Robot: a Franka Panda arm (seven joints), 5 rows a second.
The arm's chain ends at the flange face. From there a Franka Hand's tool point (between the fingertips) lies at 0.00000 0.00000 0.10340 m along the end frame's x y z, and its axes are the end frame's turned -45 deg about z.
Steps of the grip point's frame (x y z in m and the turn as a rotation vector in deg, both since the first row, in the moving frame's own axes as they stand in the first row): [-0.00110, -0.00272, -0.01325, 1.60, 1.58, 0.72]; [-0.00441, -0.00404, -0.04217, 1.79, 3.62, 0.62]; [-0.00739, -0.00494, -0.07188, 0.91, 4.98, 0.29]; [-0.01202, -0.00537, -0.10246, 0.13, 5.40, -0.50]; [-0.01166, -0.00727, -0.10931, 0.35, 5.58, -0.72]
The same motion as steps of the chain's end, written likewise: [-0.00270, 0.00291, -0.01317, 2.25, -0.01, 0.72]; [-0.00835, 0.00715, -0.04191, 3.83, 1.29, 0.62]; [-0.01392, 0.00923, -0.07148, 4.16, 2.88, 0.29]; [-0.01898, 0.01178, -0.10200, 3.91, 3.73, -0.50]; [-0.02000, 0.01070, -0.10882, 4.19, 3.70, -0.72]
